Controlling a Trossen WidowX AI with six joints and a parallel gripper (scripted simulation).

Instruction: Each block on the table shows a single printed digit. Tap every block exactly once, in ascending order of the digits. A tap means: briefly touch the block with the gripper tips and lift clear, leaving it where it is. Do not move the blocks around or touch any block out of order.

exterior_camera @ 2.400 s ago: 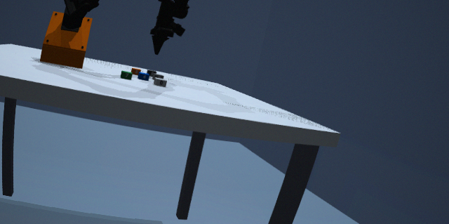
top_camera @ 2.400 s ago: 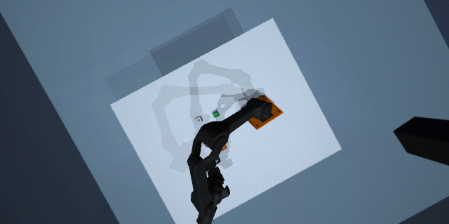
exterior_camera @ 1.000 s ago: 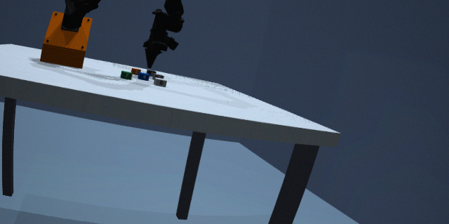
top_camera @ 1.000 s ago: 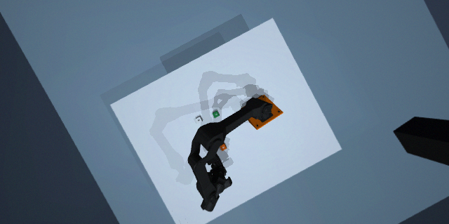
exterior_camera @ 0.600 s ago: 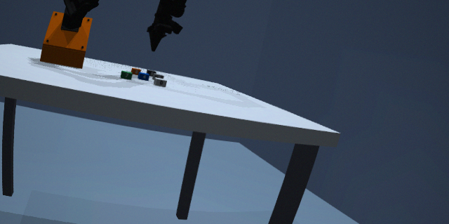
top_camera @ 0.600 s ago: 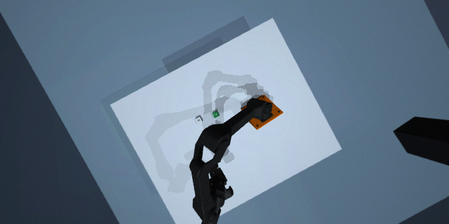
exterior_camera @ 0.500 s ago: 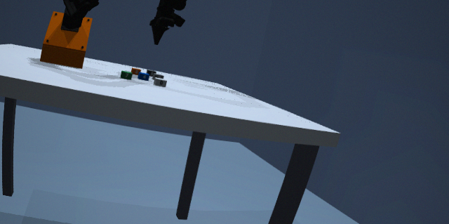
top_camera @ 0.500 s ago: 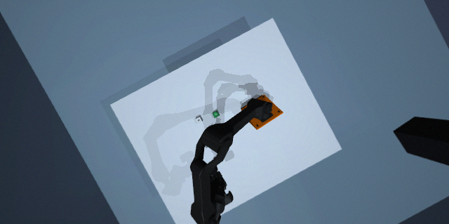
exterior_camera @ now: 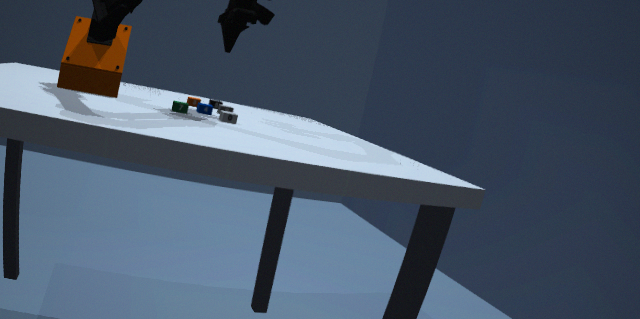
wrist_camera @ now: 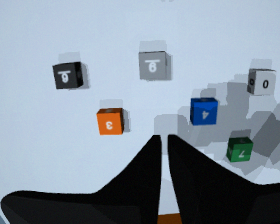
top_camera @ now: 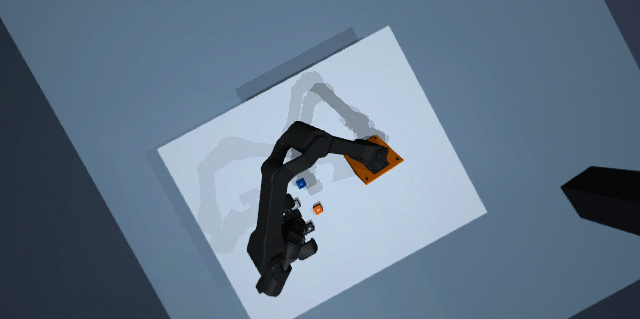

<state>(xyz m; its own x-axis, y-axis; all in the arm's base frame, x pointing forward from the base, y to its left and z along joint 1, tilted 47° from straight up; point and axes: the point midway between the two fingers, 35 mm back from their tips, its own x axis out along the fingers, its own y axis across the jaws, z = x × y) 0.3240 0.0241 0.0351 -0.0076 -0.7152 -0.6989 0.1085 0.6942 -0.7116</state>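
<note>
Right now my gripper tip is 130 mm above the green block, 120 mm to the left of it and 110 mm past it. The rest, counted from my gripper tip: orange block: 130 mm below, 70 mm to the left, 40 mm behind; grey block: 130 mm below, 30 mm ahead; blue block: 130 mm below, 60 mm to the right, 40 mm behind.
</note>
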